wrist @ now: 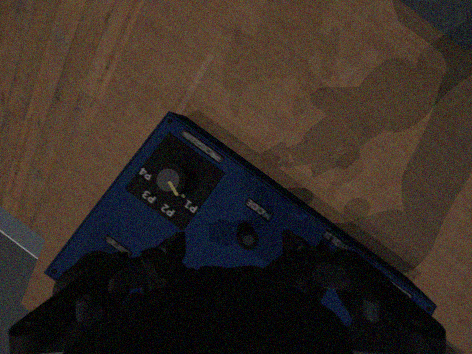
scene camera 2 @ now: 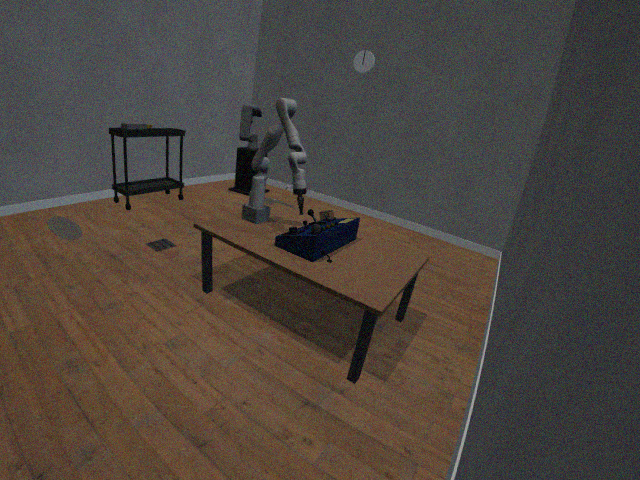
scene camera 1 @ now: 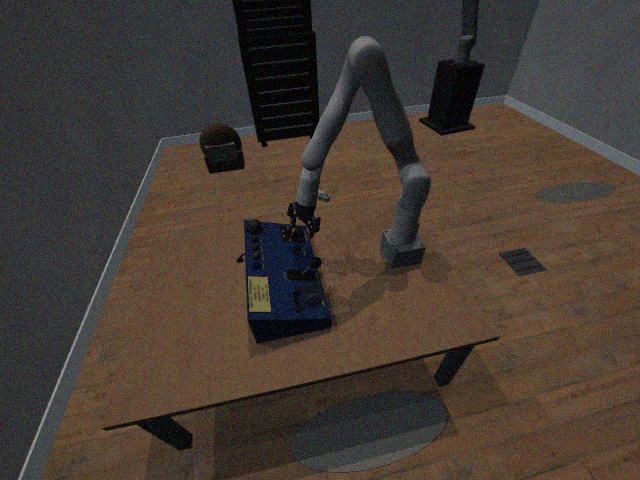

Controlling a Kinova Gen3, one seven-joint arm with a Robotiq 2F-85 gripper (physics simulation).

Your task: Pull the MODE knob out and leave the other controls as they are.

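Places are measured from the arm's base along level axes (x down, y back, z left), in centimetres.
Pixels of known places: gripper, fingertip midpoint: (wrist: 233, 241) (scene camera 2: 301, 213) (scene camera 1: 301, 232); arm's base at its link origin: (scene camera 2: 256, 206) (scene camera 1: 402, 237).
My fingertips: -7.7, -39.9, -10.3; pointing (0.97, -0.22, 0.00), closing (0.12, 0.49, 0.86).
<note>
Ahead of a thing's pixels: the offset from my fingertips to its top centre, as dx, dy, dz. "*": to the spot under its first point.
The blue control box @[* +6.2, -11.8, +4.3] (scene camera 1: 276, 258) (scene camera 2: 336, 240) (wrist: 237, 182) stands on the table. The MODE knob, a small round dark knob @[+4.3, -2.9, +2.0] (scene camera 1: 298, 248) (wrist: 247, 236), stands up from its panel beside the MODE label @[+10.0, +0.0, +2.3] (wrist: 258, 209). How far it stands out is hard to tell. My gripper (scene camera 1: 303, 227) (scene camera 2: 301, 212) (wrist: 233, 241) is open and empty above the panel. In the wrist view the knob shows between the two spread fingertips, nearer the right one, with the fingers apart from it. The PROGRAM dial @[+4.9, -1.3, -9.9] (wrist: 168, 179) has its yellow pointer between P1 and P2.
Other controls on the box include a lever with a ball end @[* +1.6, +0.6, +15.8] (scene camera 1: 315, 262), a dark slotted plate @[* +7.8, -5.4, +13.9] (scene camera 1: 299, 274) and a row of small knobs @[* +2.2, -18.4, -0.6] (scene camera 1: 255, 247). A yellow label @[* +3.7, -21.0, +20.5] (scene camera 1: 259, 293) lies on the panel. A small hooked part @[* +15.3, -25.8, -10.9] (scene camera 1: 240, 257) (scene camera 2: 328, 258) sticks out at the box's side.
</note>
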